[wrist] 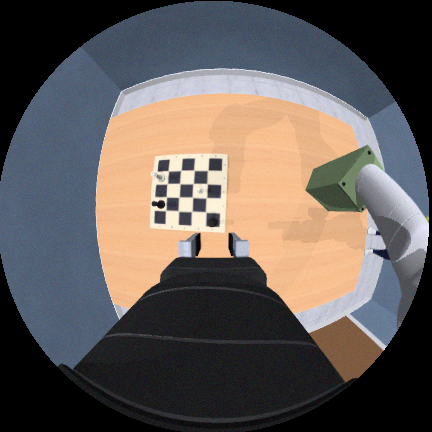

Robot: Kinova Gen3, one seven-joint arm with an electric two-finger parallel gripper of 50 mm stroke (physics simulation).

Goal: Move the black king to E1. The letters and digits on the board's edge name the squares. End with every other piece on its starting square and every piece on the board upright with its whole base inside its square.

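Frame: origin at the arm's base, x ahead, y left, z up, level; millimetres.
Seen in the pictures: gripper, fingertip midpoint: [214,240]; arm's base, origin of the base link: [368,182].
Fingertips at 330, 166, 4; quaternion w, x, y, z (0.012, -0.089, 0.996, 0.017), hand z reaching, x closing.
Pixels of each thing's top centre, then the offset from my fingertips to it, as dx, dy, dz. "spot": a spot on its surface instead. Level surfaces: height alone.
- chessboard, surface spot: [226,172] spot: -2, -145, -194
- black king, middle of its top: [210,224] +14, -7, -130
- second black piece, middle of its top: [152,203] +168, -31, -141
- tall white piece, middle of its top: [150,172] +183, -107, -130
- small white piece, middle of its top: [198,188] +61, -85, -162
- wooden table, its level: dz -200
The chessboard [226,172] lies left of the view's centre. The black king [213,221] stands upright on E1, the dark corner square nearest the gripper; its dark base is hard to tell from the square. A second black piece [159,204] stands on A2. A tall white piece [159,177] stands on A4, and a small white piece [200,190] stands on D3. My gripper [214,240] is open with nothing between its fingers, high above the table and apart from the king, which shows just beyond the fingertips.
The wooden table [270,175] carries the board. A green block-shaped mount [334,186] with a grey arm-like tube [392,215] stands at the right. Shadows of the arm fall on the table right of the board. Blue-grey walls [45,175] surround the table.
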